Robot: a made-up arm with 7 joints. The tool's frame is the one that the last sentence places. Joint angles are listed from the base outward.
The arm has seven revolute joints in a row. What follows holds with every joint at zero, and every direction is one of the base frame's.
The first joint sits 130 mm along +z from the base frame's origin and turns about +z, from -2.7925 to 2.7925 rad.
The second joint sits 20 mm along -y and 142 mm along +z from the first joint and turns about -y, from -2.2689 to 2.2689 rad.
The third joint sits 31 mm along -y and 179 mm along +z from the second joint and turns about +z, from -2.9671 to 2.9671 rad.
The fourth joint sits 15 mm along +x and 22 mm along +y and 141 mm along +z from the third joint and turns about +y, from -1.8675 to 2.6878 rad.
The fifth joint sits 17 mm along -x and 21 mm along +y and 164 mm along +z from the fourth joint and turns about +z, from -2.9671 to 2.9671 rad.
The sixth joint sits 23 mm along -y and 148 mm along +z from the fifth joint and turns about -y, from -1.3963 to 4.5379 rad.
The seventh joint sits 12 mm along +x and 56 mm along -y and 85 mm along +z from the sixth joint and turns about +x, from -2.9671 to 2.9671 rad.
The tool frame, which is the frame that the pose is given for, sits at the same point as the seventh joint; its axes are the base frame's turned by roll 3.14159, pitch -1.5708 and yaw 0 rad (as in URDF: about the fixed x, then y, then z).
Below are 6 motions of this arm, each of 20 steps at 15 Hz.
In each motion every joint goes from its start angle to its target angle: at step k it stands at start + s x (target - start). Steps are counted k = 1, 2, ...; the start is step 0. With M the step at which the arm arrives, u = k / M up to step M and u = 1 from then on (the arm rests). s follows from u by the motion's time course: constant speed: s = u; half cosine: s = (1 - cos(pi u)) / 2; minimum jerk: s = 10 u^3 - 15 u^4 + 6 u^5.
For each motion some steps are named. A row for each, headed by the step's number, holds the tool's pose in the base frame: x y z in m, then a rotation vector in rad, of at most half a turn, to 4 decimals.
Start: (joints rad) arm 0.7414 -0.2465 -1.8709 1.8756 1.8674 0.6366 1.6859
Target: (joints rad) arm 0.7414 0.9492 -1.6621 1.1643 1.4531 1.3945 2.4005
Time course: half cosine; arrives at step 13
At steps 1, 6, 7, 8, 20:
1: 0.2395 -0.3331 0.4271 0.4888 1.5780 0.0625
6: 0.1719 -0.4201 0.4915 0.8219 1.1356 0.2573
7: 0.1391 -0.4482 0.4978 0.9188 0.9756 0.3082
8: 0.1025 -0.4756 0.4963 1.0132 0.8052 0.3563
20: -0.0128 -0.5430 0.4446 1.2660 0.2587 0.4762

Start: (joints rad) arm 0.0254 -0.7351 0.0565 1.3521 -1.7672 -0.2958 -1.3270
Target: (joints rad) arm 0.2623 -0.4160 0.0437 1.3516 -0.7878 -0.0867 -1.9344
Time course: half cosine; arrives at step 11
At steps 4, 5, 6, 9, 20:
4: 0.5983 0.0302 0.4436 1.1188 1.4537 -1.5479
5: 0.5892 0.0404 0.4641 1.1570 1.6297 -1.4951
6: 0.5786 0.0510 0.4843 1.1761 1.8193 -1.4162
9: 0.5482 0.0768 0.5297 1.1215 2.2831 -1.1205
20: 0.5404 0.0825 0.5392 1.0876 2.3824 -1.0341

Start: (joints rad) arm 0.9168 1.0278 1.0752 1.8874 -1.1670 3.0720 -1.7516
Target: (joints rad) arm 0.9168 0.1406 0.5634 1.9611 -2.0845 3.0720 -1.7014
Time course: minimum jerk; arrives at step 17
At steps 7, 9, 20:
7: -0.2301 0.0089 0.6027 -2.4772 -0.4970 1.5756
9: -0.1770 0.0707 0.6228 -2.5609 -0.2667 1.5631
20: -0.0604 0.1968 0.5964 2.7073 -0.2253 -1.4511

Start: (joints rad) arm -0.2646 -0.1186 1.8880 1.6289 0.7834 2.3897 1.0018
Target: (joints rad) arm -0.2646 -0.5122 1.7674 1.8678 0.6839 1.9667 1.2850
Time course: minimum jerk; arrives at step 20
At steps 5, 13, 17, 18, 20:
5: 0.0851 0.2162 0.5815 -0.9859 0.6180 -0.0806
13: 0.1771 0.2135 0.5259 -1.2406 0.8171 0.2850
17: 0.1993 0.2134 0.5013 -1.3144 0.8868 0.4186
18: 0.2010 0.2134 0.4991 -1.3206 0.8930 0.4306
20: 0.2018 0.2134 0.4980 -1.3235 0.8959 0.4363

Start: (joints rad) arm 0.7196 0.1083 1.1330 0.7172 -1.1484 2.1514 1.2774
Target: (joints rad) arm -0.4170 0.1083 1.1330 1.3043 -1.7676 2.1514 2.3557
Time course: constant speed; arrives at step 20
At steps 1, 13, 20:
1: -0.1279 0.0122 0.8688 0.1245 -0.7892 -0.9720
13: -0.0699 0.1964 0.7992 -0.8123 -0.9819 -1.1425
20: 0.0407 0.2460 0.7370 -1.4173 -0.7131 -1.1805

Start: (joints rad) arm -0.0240 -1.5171 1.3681 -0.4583 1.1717 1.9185 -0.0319
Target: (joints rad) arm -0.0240 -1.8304 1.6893 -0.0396 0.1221 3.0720 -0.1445
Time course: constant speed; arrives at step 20
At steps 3, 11, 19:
3: 0.5782 -0.1597 0.2235 -0.0333 2.0438 -1.0230
11: 0.5440 -0.1261 0.1536 -0.2927 2.4977 -1.4318
19: 0.5193 -0.0838 0.1000 0.3952 -2.3105 1.7250

